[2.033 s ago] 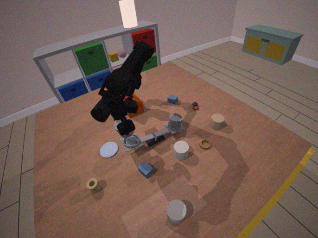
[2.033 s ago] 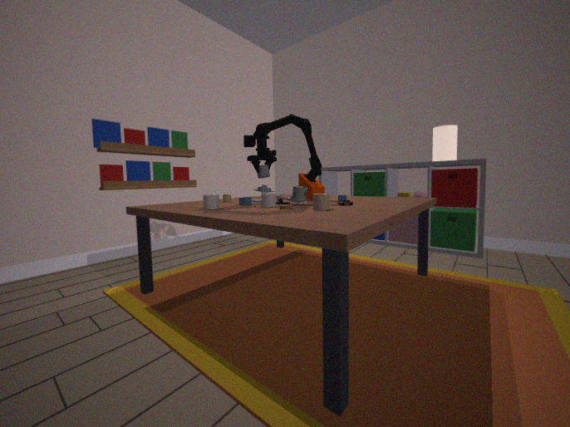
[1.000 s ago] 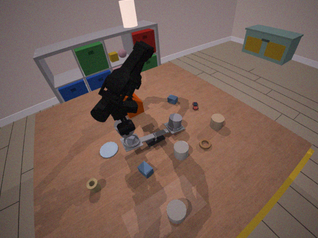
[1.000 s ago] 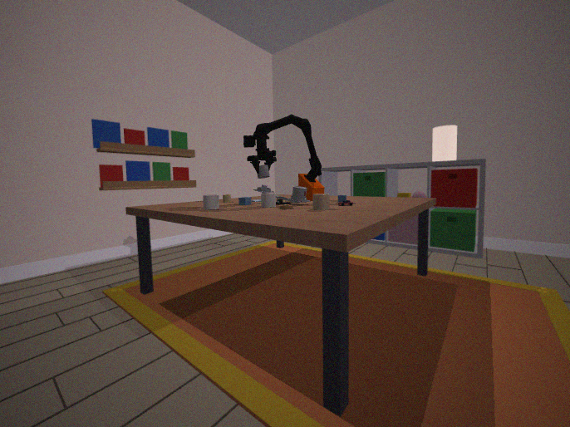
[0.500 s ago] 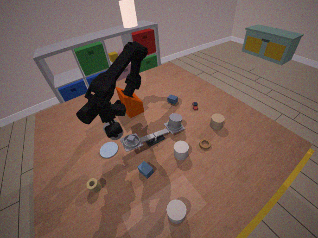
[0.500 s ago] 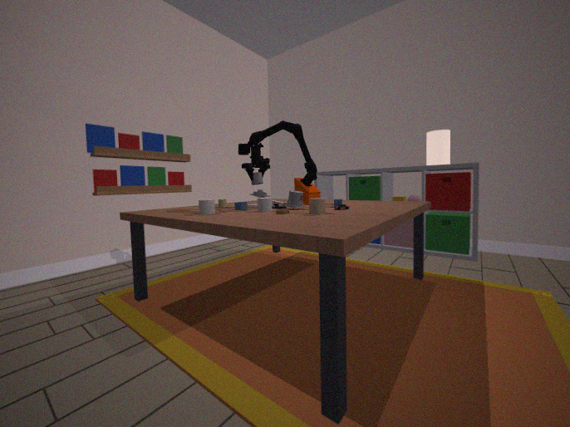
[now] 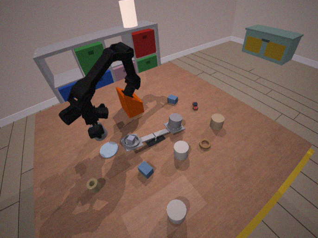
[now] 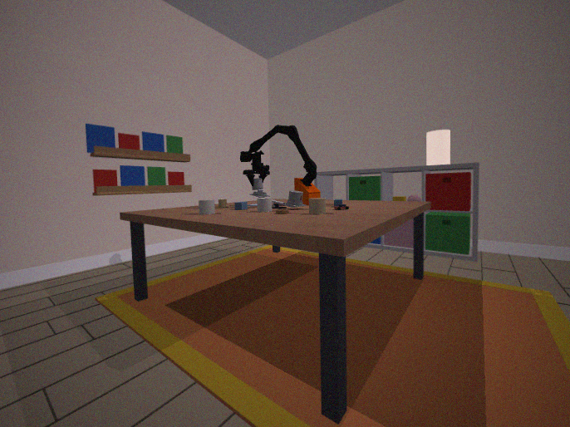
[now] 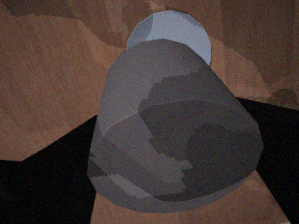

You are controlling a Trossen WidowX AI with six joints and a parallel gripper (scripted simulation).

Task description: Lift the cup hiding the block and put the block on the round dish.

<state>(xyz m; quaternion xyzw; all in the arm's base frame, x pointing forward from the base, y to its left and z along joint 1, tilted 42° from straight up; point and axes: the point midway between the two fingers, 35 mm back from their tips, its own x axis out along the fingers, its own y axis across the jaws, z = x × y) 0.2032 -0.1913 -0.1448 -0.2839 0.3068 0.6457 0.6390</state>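
Right now my gripper tip is 120 mm above the round light-blue dish, 20 mm short of it and 10 mm to the right of it. Round my gripper tip: grey cup 400 mm to the left, 100 mm ahead, 60 mm below; then balance 250 mm to the left, 100 mm ahead, 90 mm below; then toy car 600 mm to the left, 110 mm below, 20 mm ahead.
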